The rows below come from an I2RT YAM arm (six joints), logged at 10 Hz.
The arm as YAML. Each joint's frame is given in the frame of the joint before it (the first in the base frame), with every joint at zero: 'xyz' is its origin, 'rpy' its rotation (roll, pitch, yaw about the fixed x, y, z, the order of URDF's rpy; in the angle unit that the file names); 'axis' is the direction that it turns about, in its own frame. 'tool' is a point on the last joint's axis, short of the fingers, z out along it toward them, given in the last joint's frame.
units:
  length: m
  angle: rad
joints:
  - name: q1
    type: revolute
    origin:
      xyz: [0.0, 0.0, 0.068]
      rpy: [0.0, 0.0, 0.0]
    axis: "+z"
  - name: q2
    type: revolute
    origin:
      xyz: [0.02, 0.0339, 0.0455]
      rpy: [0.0, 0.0, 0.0]
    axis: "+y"
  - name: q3
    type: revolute
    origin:
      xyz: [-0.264, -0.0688, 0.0]
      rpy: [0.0, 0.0, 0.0]
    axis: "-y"
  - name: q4
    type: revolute
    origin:
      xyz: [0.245, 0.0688, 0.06]
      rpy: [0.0, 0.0, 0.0]
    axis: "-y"
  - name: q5
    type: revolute
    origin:
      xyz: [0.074, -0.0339, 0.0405]
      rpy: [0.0, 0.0, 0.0]
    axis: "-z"
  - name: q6
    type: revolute
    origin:
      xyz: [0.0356, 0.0, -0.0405]
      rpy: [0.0, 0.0, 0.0]
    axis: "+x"
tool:
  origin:
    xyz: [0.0, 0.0, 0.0]
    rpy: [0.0, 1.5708, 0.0]
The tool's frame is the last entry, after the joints.
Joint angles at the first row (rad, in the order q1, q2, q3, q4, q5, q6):
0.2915, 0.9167, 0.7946, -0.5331, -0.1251, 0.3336
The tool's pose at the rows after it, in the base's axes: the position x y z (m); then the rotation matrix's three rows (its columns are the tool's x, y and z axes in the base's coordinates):
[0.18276, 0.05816, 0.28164], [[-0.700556, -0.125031, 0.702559], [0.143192, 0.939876, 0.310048], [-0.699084, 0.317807, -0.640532]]
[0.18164, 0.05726, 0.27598], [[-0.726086, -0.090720, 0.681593], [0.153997, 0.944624, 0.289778], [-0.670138, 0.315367, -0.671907]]
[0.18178, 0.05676, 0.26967], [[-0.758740, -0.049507, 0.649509], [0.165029, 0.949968, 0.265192], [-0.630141, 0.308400, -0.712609]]
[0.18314, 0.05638, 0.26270], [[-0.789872, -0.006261, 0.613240], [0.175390, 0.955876, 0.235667], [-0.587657, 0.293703, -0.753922]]
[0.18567, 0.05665, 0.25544], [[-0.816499, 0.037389, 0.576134], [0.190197, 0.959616, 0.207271], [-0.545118, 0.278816, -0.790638]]
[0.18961, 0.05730, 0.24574], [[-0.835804, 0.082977, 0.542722], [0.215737, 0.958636, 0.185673], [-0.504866, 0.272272, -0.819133]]
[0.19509, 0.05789, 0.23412], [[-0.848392, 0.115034, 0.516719], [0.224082, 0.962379, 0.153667], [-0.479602, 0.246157, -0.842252]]
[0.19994, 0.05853, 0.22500], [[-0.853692, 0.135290, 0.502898], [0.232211, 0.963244, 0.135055], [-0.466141, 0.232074, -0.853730]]
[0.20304, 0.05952, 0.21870], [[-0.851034, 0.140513, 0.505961], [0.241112, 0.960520, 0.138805], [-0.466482, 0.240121, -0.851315]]
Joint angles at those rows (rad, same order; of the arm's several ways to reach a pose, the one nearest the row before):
0.2903, 0.9082, 0.7889, -0.5798, -0.0961, 0.3462
0.2899, 0.9140, 0.7819, -0.6078, -0.0829, 0.3644
0.2898, 0.9317, 0.7809, -0.6447, -0.0685, 0.3853
0.2892, 0.9574, 0.7808, -0.6789, -0.0510, 0.4048
0.2899, 0.9892, 0.7809, -0.7043, -0.0339, 0.4289
0.2893, 1.0253, 0.7707, -0.7056, -0.0231, 0.4616
0.2884, 1.0683, 0.7550, -0.6881, -0.0004, 0.4736
0.2870, 1.1027, 0.7412, -0.6617, 0.0128, 0.4829
0.2868, 1.1196, 0.7239, -0.6228, 0.0100, 0.4916

